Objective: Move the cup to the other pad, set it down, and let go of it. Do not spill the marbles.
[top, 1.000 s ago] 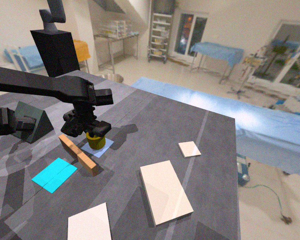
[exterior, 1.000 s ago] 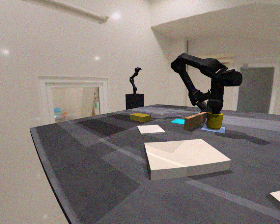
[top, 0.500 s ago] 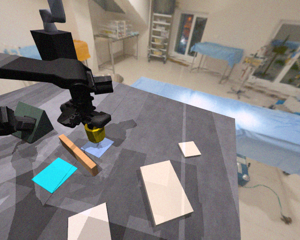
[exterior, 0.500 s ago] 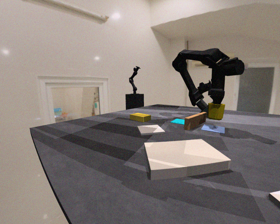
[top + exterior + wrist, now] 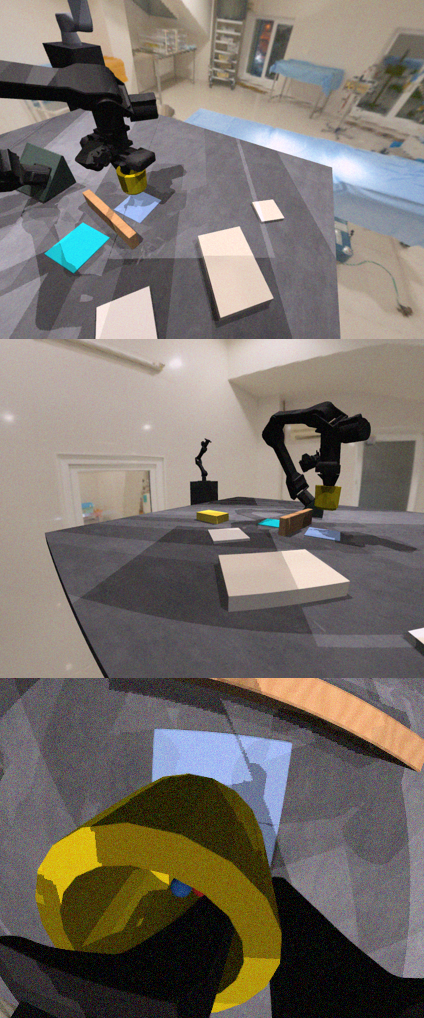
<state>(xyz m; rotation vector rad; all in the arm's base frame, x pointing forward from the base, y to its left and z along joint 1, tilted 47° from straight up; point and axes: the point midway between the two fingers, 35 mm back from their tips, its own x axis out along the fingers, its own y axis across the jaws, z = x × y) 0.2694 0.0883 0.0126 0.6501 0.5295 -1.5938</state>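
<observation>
My gripper tip is now 90 mm above the wooden block and 80 mm to the left of it. From my gripper tip the other things lie so: light blue pad: 120 mm below, 30 mm ahead; then cream slab: 340 mm ahead, 100 mm below, 80 mm to the right; then yellow cup: 20 mm ahead.
</observation>
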